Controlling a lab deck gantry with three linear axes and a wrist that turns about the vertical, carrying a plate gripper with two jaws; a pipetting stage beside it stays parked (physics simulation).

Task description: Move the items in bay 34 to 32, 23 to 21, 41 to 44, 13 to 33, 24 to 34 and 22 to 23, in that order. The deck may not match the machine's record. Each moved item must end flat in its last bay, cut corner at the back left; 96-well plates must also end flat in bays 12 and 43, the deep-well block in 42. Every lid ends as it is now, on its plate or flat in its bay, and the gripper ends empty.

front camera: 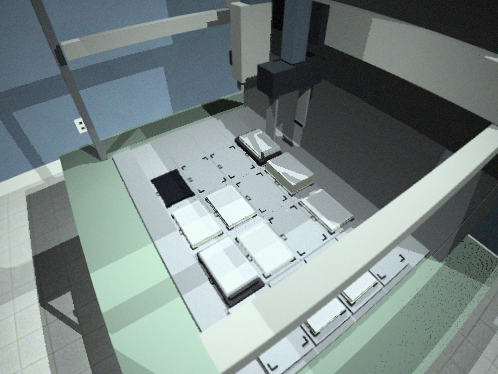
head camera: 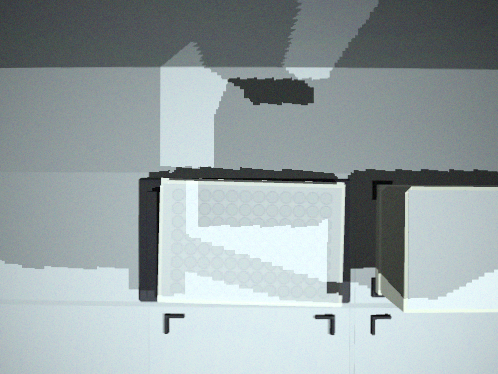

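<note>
My gripper is open and empty, raised near the back of the deck. In the front view a plate sits on a dark base in bay 41; its wells show faintly, and it lies slightly turned, nearer the base's right side in the head view. The tall deep-well block is in bay 42. Plates stand in bay 43, bay 12 and bay 22. A plain white item is in bay 23. A white-topped item stands on a dark base in bay 13. Items in bay 34 and bay 24 show partly.
A low black base is in bay 11. Bays 21, 31, 32, 33, 14 and 44 show corner marks. A pale frame beam crosses the front view and hides parts of the deck. The parked pipetting stage stands beside the gripper column.
</note>
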